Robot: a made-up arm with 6 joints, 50 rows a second.
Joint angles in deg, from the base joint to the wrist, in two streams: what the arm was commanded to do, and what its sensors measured. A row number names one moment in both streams.
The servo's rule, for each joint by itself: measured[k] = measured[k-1] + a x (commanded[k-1-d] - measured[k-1]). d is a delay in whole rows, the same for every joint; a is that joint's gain. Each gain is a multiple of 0.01, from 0.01 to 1. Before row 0 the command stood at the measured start. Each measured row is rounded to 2 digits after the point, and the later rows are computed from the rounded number. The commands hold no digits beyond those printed.
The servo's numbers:
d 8
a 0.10 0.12 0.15 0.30 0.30 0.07
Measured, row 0:
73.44, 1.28, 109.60, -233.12, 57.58, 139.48
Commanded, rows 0 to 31:
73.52, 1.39, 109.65, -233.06, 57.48, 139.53
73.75, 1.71, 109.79, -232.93, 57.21, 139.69
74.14, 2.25, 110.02, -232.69, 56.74, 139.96
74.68, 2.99, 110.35, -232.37, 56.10, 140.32
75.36, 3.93, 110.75, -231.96, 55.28, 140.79
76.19, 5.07, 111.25, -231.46, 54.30, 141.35
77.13, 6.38, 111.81, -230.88, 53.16, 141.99
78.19, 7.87, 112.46, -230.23, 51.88, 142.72
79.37, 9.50, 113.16, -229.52, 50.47, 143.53
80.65, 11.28, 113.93, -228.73, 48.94, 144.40
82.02, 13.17, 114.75, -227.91, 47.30, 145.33
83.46, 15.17, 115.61, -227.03, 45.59, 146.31
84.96, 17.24, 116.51, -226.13, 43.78, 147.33
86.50, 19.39, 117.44, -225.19, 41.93, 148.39
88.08, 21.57, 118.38, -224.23, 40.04, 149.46
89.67, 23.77, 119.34, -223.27, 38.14, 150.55
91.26, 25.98, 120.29, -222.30, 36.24, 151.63
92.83, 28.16, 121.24, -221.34, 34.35, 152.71
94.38, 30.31, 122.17, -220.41, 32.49, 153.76
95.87, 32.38, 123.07, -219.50, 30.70, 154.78
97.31, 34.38, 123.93, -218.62, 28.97, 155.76
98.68, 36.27, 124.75, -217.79, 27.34, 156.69
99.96, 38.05, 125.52, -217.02, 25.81, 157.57
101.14, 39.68, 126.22, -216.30, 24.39, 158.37
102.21, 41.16, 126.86, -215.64, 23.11, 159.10
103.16, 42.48, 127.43, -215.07, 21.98, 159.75
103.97, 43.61, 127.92, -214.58, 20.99, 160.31
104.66, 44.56, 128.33, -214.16, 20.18, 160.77
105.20, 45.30, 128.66, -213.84, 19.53, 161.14
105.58, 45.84, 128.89, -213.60, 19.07, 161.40
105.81, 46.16, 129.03, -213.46, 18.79, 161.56
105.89, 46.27, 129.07, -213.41, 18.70, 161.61
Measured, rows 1 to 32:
73.44, 1.28, 109.60, -233.12, 57.58, 139.48
73.44, 1.28, 109.60, -233.12, 57.58, 139.48
73.44, 1.28, 109.60, -233.12, 57.58, 139.48
73.44, 1.28, 109.60, -233.12, 57.58, 139.48
73.44, 1.28, 109.60, -233.12, 57.58, 139.48
73.44, 1.28, 109.60, -233.12, 57.58, 139.48
73.44, 1.28, 109.60, -233.12, 57.58, 139.48
73.44, 1.28, 109.60, -233.12, 57.58, 139.48
73.45, 1.29, 109.61, -233.10, 57.55, 139.48
73.48, 1.34, 109.64, -233.05, 57.45, 139.49
73.55, 1.45, 109.70, -232.94, 57.24, 139.52
73.66, 1.63, 109.80, -232.77, 56.90, 139.58
73.83, 1.91, 109.94, -232.53, 56.41, 139.66
74.07, 2.29, 110.14, -232.21, 55.78, 139.78
74.38, 2.78, 110.39, -231.81, 54.99, 139.93
74.76, 3.39, 110.70, -231.34, 54.06, 140.13
75.22, 4.12, 111.07, -230.79, 52.98, 140.37
75.76, 4.98, 111.50, -230.17, 51.77, 140.65
76.39, 5.96, 111.99, -229.49, 50.43, 140.98
77.10, 7.07, 112.53, -228.75, 48.98, 141.35
77.89, 8.29, 113.13, -227.96, 47.42, 141.77
78.75, 9.62, 113.78, -227.13, 45.77, 142.23
79.68, 11.05, 114.47, -226.26, 44.05, 142.74
80.68, 12.58, 115.20, -225.36, 42.28, 143.29
81.74, 14.19, 115.96, -224.44, 40.47, 143.87
82.85, 15.87, 116.75, -223.51, 38.63, 144.49
84.00, 17.60, 117.56, -222.58, 36.79, 145.14
85.19, 19.37, 118.39, -221.66, 34.96, 145.81
86.40, 21.17, 119.22, -220.75, 33.16, 146.51
87.63, 22.98, 120.05, -219.86, 31.41, 147.22
88.86, 24.79, 120.87, -219.01, 29.73, 147.94
90.09, 26.58, 121.67, -218.20, 28.13, 148.67

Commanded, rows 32 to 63:
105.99, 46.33, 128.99, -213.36, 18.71, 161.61
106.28, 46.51, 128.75, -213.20, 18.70, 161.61
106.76, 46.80, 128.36, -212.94, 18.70, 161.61
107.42, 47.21, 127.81, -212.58, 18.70, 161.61
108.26, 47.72, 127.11, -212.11, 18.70, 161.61
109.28, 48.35, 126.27, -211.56, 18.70, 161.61
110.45, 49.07, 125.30, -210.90, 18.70, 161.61
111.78, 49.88, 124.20, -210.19, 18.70, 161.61
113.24, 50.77, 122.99, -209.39, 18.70, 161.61
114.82, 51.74, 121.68, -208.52, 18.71, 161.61
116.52, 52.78, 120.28, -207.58, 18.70, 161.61
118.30, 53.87, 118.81, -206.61, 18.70, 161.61
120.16, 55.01, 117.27, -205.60, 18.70, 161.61
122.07, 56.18, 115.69, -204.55, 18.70, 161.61
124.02, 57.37, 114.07, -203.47, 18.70, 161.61
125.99, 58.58, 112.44, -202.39, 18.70, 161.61
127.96, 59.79, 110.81, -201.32, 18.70, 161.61
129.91, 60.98, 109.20, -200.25, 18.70, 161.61
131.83, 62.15, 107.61, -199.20, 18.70, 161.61
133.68, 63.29, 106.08, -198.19, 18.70, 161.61
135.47, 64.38, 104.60, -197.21, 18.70, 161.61
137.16, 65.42, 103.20, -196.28, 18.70, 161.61
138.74, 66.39, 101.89, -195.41, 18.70, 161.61
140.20, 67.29, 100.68, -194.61, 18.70, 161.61
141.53, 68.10, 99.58, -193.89, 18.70, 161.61
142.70, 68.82, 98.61, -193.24, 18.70, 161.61
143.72, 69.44, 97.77, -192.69, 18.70, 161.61
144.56, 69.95, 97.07, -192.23, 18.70, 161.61
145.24, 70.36, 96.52, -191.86, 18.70, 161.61
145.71, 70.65, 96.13, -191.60, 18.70, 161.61
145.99, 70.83, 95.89, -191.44, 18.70, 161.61
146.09, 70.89, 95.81, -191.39, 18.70, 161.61
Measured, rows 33 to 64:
91.30, 28.33, 122.45, -217.43, 26.62, 149.40
92.49, 30.03, 123.20, -216.72, 25.23, 150.12
93.64, 31.66, 123.91, -216.08, 23.96, 150.83
94.74, 33.21, 124.57, -215.50, 22.83, 151.53
95.79, 34.66, 125.18, -215.00, 21.84, 152.20
96.77, 36.00, 125.74, -214.58, 21.01, 152.84
97.67, 37.22, 126.23, -214.24, 20.34, 153.45
98.49, 38.31, 126.66, -213.99, 19.85, 154.02
99.24, 39.27, 127.01, -213.80, 19.51, 154.55
99.94, 40.14, 127.27, -213.62, 19.27, 155.04
100.62, 40.94, 127.43, -213.42, 19.10, 155.50
101.30, 41.69, 127.49, -213.17, 18.98, 155.93
102.00, 42.41, 127.43, -212.85, 18.90, 156.33
102.73, 43.12, 127.26, -212.46, 18.84, 156.70
103.50, 43.83, 126.97, -211.99, 18.80, 157.04
104.33, 44.56, 126.55, -211.45, 18.77, 157.36
105.22, 45.31, 126.02, -210.83, 18.75, 157.66
106.18, 46.08, 125.37, -210.14, 18.74, 157.94
107.21, 46.88, 124.61, -209.37, 18.73, 158.20
108.32, 47.72, 123.74, -208.54, 18.72, 158.44
109.50, 48.59, 122.77, -207.66, 18.71, 158.66
110.76, 49.50, 121.71, -206.73, 18.71, 158.87
112.09, 50.44, 120.56, -205.75, 18.71, 159.06
113.48, 51.42, 119.34, -204.74, 18.71, 159.24
114.93, 52.42, 118.06, -203.71, 18.71, 159.41
116.43, 53.45, 116.73, -202.67, 18.71, 159.56
117.97, 54.49, 115.36, -201.63, 18.71, 159.70
119.54, 55.55, 113.97, -200.60, 18.71, 159.83
121.13, 56.61, 112.56, -199.58, 18.71, 159.95
122.73, 57.67, 111.16, -198.59, 18.71, 160.07
124.33, 58.72, 109.77, -197.64, 18.71, 160.18
125.92, 59.75, 108.41, -196.73, 18.71, 160.28

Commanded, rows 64 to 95:
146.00, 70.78, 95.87, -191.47, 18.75, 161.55
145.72, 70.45, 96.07, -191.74, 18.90, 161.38
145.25, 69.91, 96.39, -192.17, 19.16, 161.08
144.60, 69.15, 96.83, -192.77, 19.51, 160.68
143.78, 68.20, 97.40, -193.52, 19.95, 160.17
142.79, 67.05, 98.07, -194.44, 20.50, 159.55
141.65, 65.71, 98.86, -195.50, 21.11, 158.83
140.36, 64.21, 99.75, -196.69, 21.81, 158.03
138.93, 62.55, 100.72, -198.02, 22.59, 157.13
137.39, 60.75, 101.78, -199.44, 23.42, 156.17
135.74, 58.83, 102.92, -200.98, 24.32, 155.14
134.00, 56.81, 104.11, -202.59, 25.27, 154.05
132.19, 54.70, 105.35, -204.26, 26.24, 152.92
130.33, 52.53, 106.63, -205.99, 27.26, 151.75
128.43, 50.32, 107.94, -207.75, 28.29, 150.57
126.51, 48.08, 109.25, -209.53, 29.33, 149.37
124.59, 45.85, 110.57, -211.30, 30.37, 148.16
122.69, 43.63, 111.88, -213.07, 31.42, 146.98
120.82, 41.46, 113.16, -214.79, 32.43, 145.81
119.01, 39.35, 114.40, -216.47, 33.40, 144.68
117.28, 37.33, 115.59, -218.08, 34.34, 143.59
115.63, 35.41, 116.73, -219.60, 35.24, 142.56
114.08, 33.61, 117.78, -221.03, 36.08, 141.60
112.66, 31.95, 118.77, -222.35, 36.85, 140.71
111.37, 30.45, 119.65, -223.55, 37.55, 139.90
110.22, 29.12, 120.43, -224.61, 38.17, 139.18
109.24, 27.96, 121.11, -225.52, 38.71, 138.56
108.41, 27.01, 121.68, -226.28, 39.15, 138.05
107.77, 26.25, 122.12, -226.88, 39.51, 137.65
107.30, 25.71, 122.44, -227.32, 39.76, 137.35
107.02, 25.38, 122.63, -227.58, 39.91, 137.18
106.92, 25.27, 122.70, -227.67, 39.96, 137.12
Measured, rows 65 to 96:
127.48, 60.75, 107.09, -195.88, 18.71, 160.37
129.00, 61.72, 105.82, -195.09, 18.71, 160.46
130.47, 62.65, 104.61, -194.37, 18.71, 160.54
131.88, 63.53, 103.48, -193.73, 18.71, 160.61
133.22, 64.35, 102.44, -193.17, 18.71, 160.68
134.47, 65.11, 101.49, -192.70, 18.71, 160.75
135.62, 65.80, 100.65, -192.32, 18.71, 160.81
136.67, 66.41, 99.92, -192.04, 18.71, 160.87
137.60, 66.93, 99.31, -191.87, 18.72, 160.92
138.41, 67.35, 98.82, -191.83, 18.77, 160.95
139.09, 67.66, 98.46, -191.93, 18.89, 160.96
139.64, 67.84, 98.22, -192.18, 19.08, 160.94
140.05, 67.88, 98.10, -192.58, 19.34, 160.89
140.32, 67.78, 98.10, -193.14, 19.69, 160.80
140.45, 67.53, 98.21, -193.85, 20.12, 160.66
140.44, 67.13, 98.44, -194.70, 20.63, 160.48
140.29, 66.58, 98.78, -195.70, 21.22, 160.25
140.00, 65.88, 99.23, -196.82, 21.88, 159.96
139.57, 65.03, 99.78, -198.07, 22.61, 159.62
139.01, 64.04, 100.43, -199.43, 23.41, 159.23
138.33, 62.92, 101.17, -200.88, 24.26, 158.79
137.53, 61.67, 101.99, -202.41, 25.16, 158.30
136.62, 60.31, 102.88, -204.01, 26.10, 157.76
135.61, 58.84, 103.84, -205.67, 27.07, 157.17
134.51, 57.28, 104.85, -207.36, 28.06, 156.54
133.33, 55.64, 105.90, -209.07, 29.07, 155.87
132.08, 53.94, 106.99, -210.79, 30.08, 155.17
130.77, 52.19, 108.10, -212.49, 31.08, 154.44
129.42, 50.41, 109.22, -214.17, 32.06, 153.68
128.04, 48.61, 110.35, -215.80, 33.01, 152.90
126.64, 46.81, 111.46, -217.37, 33.93, 152.11
125.24, 45.03, 112.56, -218.86, 34.81, 151.31

